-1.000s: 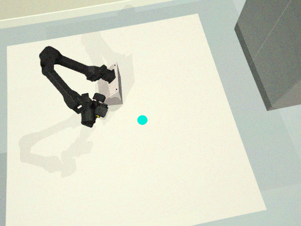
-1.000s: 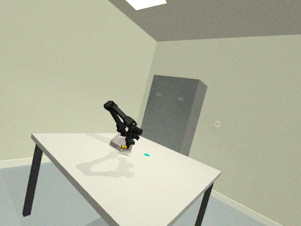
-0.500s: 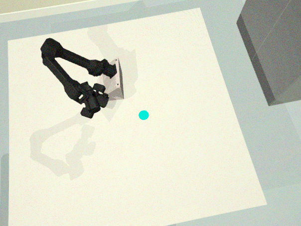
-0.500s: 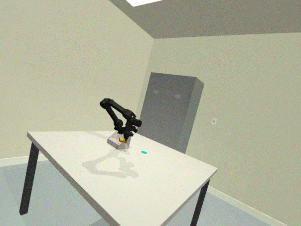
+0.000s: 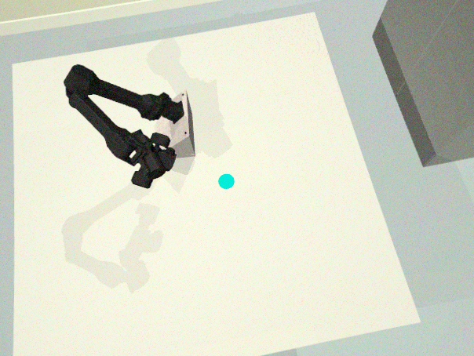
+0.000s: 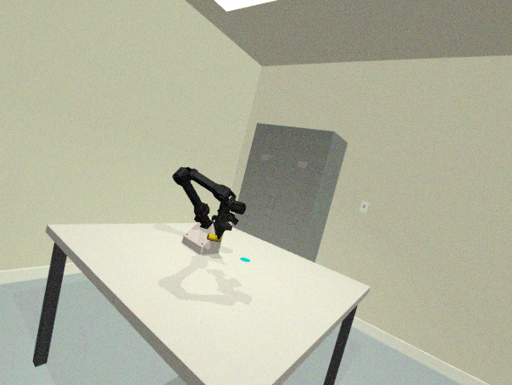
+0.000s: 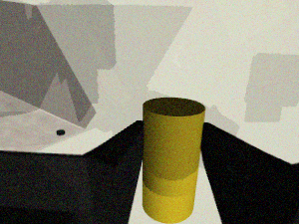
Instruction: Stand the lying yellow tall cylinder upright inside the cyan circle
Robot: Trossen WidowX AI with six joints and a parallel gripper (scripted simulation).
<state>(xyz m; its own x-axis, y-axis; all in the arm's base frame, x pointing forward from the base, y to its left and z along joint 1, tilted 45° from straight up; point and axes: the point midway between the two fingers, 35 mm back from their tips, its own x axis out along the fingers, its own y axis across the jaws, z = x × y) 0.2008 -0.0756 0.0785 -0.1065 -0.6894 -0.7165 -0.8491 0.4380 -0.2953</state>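
My gripper tip is 23 cm to the right of the cyan circle, 13 cm above it and 5 cm short of it. Round my gripper tip: yellow tall cylinder (2 cm to the right, 1 cm behind).
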